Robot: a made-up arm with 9 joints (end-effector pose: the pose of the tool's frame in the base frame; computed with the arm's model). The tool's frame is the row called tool.
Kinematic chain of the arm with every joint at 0, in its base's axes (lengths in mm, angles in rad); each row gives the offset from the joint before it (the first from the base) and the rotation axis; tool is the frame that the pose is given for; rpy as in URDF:
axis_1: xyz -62 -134 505 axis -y
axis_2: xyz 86 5 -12 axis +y
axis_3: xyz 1 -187 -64 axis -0.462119 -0.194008 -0.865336
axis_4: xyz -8 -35 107 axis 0.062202 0.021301 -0.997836
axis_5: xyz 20 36 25 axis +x
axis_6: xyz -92 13 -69 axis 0.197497 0.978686 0.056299
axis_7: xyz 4 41 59 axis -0.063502 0.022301 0.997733
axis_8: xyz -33 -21 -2 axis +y
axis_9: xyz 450 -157 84 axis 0.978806 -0.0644 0.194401
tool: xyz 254 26 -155 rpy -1.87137 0.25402 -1.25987
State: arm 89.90 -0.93 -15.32 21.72 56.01 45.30 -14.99 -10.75 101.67
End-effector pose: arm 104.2 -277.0 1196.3 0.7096 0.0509 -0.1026 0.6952
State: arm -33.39 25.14 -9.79 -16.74 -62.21 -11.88 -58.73 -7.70 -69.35
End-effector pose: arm 600.3 -617.7 791.2 0.2045 0.7136 -0.1679 0.6486
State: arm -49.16 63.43 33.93 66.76 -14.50 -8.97 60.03 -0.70 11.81
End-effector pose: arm -175.1 -756.7 -62.8 0.3712 0.6474 -0.6494 -0.1464
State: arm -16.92 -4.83 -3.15 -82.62 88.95 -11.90 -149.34 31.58 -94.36
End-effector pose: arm -533.6 -959.2 707.1 0.6577 0.5367 -0.2942 -0.4391
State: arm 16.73 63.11 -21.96 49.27 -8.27 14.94 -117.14 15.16 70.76
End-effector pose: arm -310.8 -629.7 938.6 0.0318 0.1422 0.5599 -0.8157
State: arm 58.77 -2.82 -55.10 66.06 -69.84 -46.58 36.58 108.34 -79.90
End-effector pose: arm 96.5 -998.5 878.1 0.7337 0.5450 -0.2863 0.2874
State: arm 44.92 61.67 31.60 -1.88 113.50 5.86 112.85 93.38 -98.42
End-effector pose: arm 557.6 221.4 831.5 0.1166 -0.6856 -0.2534 -0.6724
